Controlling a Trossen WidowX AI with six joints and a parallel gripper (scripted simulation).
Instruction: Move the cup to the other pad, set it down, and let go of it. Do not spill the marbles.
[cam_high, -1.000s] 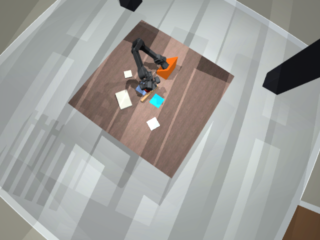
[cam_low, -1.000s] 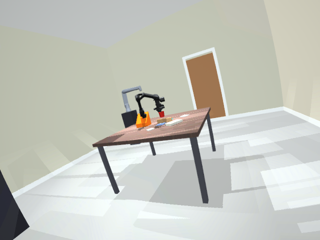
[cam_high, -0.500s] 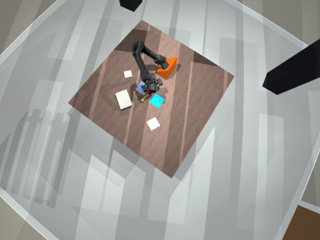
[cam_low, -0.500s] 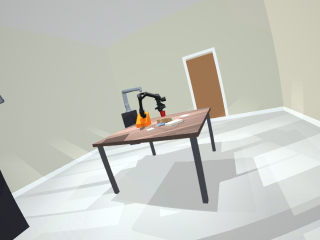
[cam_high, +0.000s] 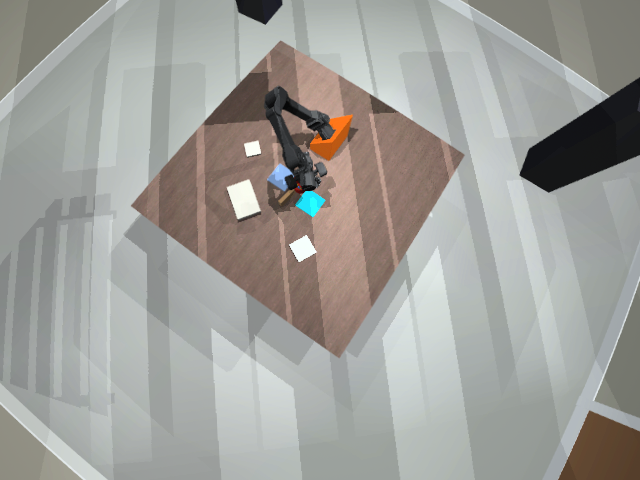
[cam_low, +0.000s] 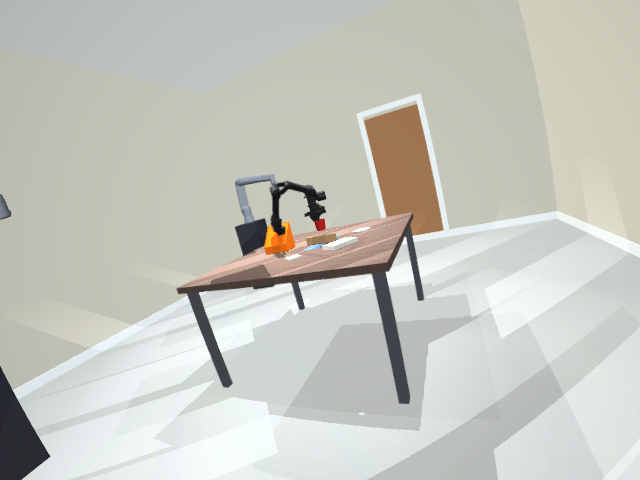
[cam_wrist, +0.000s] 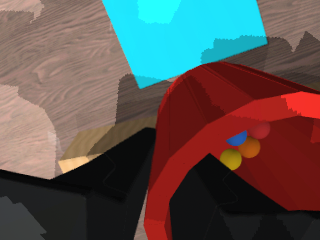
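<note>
Now: gripper tip 40 mm short of the cyan pad, 50 mm to the right of it and 130 mm above it. The rest, counted from my gripper tip: red cup 20 mm ahead, 20 mm to the right; then wooden bar 10 mm ahead, 50 mm to the right, 100 mm below.
</note>
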